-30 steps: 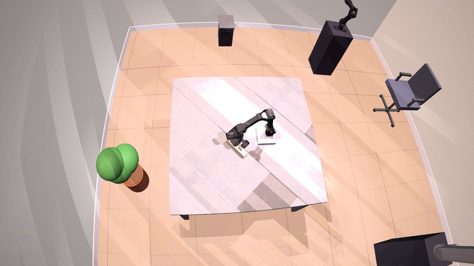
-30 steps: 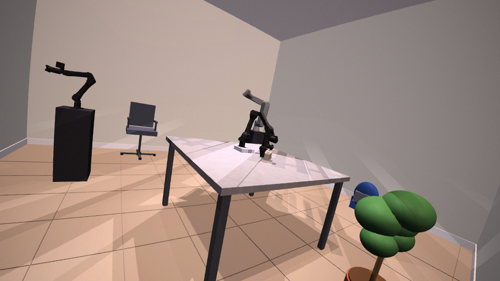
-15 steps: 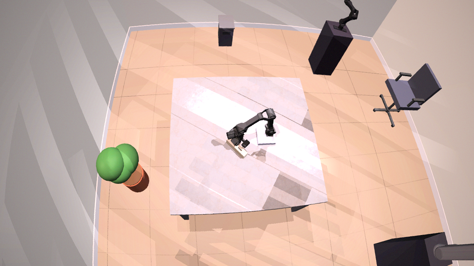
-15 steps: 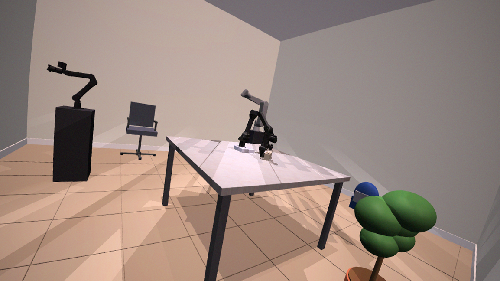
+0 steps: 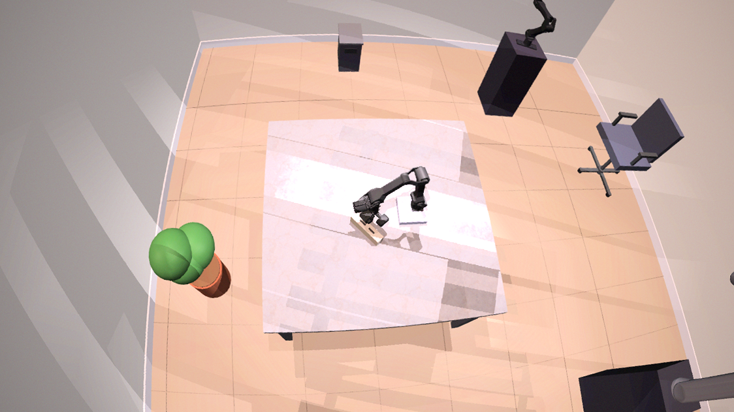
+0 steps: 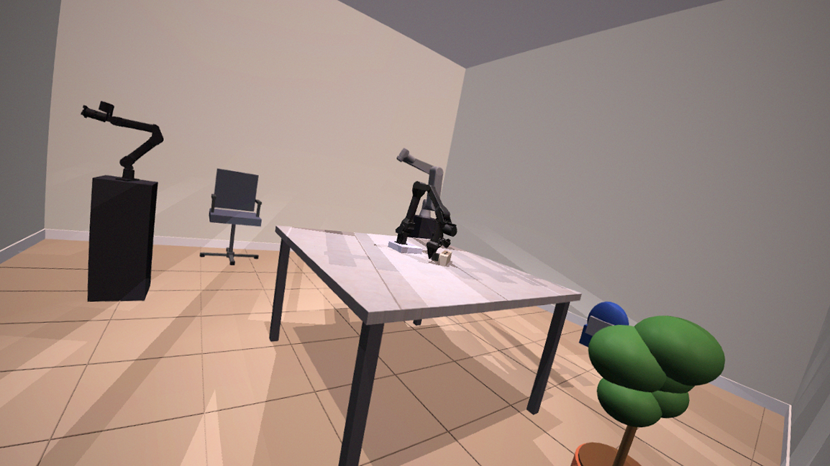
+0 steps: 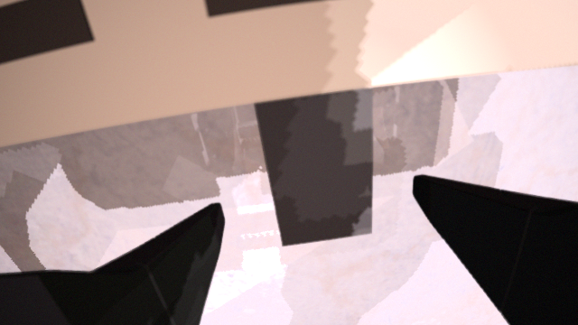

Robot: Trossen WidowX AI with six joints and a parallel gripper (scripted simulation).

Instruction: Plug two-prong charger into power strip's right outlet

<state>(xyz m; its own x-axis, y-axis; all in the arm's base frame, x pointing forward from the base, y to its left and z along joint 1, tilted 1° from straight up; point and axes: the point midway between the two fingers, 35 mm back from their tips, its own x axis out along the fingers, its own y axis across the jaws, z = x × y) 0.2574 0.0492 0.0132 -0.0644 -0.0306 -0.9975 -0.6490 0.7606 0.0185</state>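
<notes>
Now: gripper tip 30 mm to the right of the two-prong charger, 30 mm short of it and 10 mm below it.
</notes>
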